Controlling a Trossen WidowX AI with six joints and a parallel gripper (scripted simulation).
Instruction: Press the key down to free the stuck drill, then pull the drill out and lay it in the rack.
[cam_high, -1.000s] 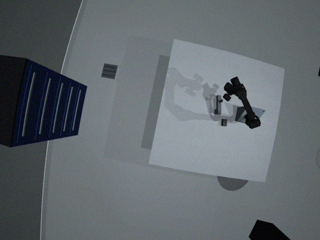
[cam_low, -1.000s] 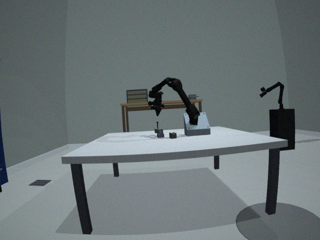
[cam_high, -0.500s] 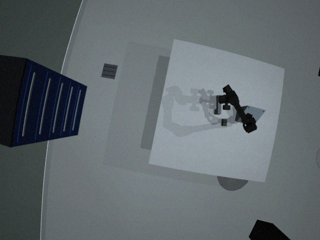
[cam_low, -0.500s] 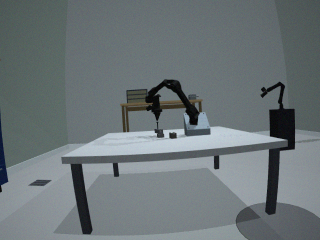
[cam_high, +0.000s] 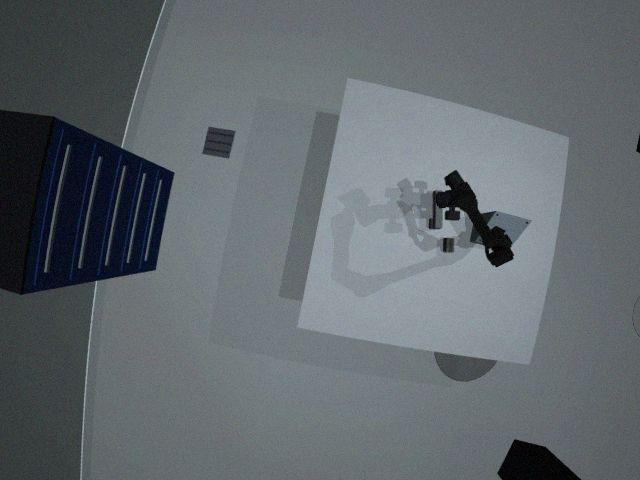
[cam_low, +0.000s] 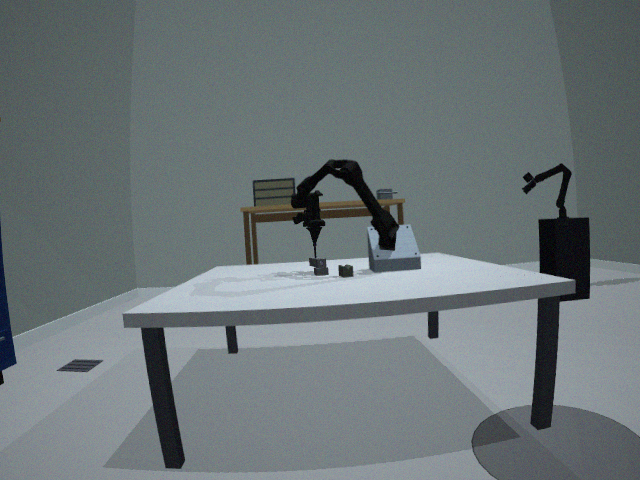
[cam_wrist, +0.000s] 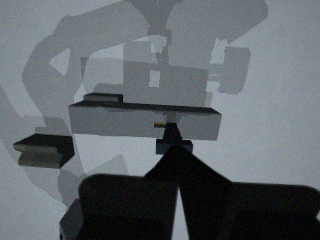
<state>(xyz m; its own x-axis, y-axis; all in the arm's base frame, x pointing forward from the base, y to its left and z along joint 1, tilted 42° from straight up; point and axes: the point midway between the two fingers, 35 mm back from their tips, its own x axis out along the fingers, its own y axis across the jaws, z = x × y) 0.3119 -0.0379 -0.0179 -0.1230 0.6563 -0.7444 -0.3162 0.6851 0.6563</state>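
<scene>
My gripper tip is 8 cm above the drill, 5 cm to the right of it and 2 cm past it. The rest, counted from my gripper tip: rack 17 cm to the left, 14 cm behind, 10 cm below.
</scene>
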